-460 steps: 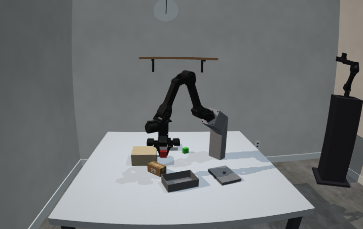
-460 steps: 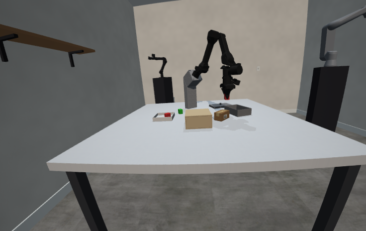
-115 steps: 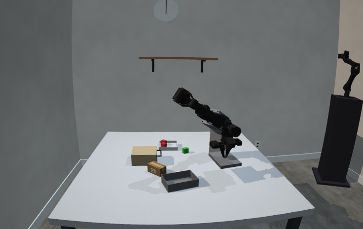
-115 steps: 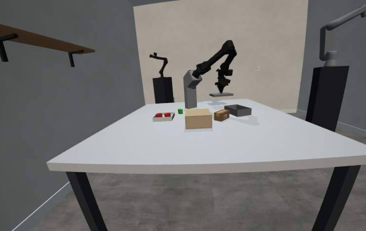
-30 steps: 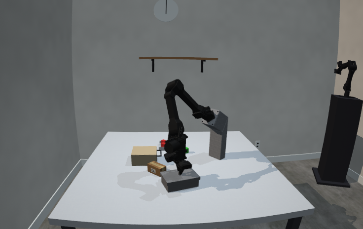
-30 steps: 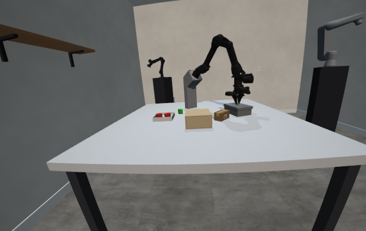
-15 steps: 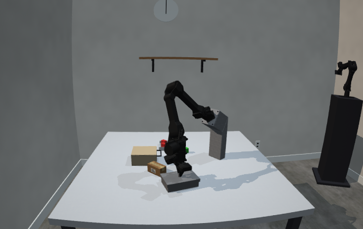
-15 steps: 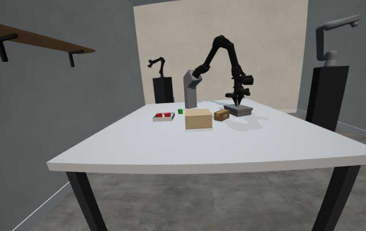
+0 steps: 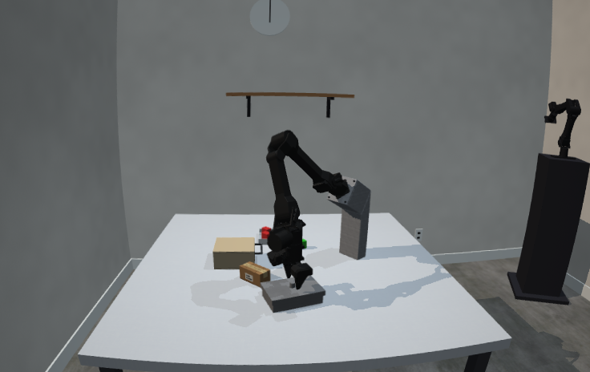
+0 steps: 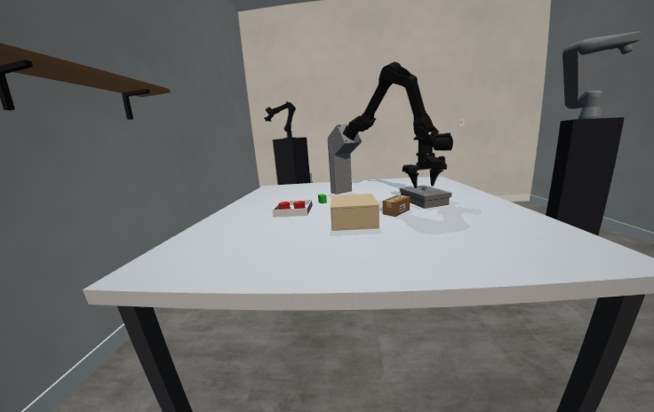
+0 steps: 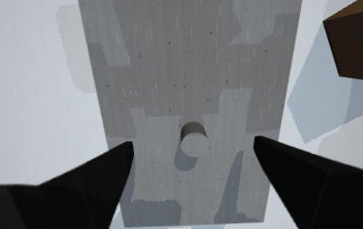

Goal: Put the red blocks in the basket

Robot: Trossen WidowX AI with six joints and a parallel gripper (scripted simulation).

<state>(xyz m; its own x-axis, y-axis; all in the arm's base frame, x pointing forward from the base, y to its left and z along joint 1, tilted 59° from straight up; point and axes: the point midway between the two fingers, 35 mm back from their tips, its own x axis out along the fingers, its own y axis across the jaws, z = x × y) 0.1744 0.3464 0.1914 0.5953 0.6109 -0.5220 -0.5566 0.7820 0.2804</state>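
Right now the knobbed lid is 50 mm below my hand. From my hand the other things lie so: cardboard box 190 mm ahead, 70 mm to the right, 60 mm below; dark grey box 90 mm below; shallow basket 490 mm to the right, 300 mm ahead, 90 mm below.
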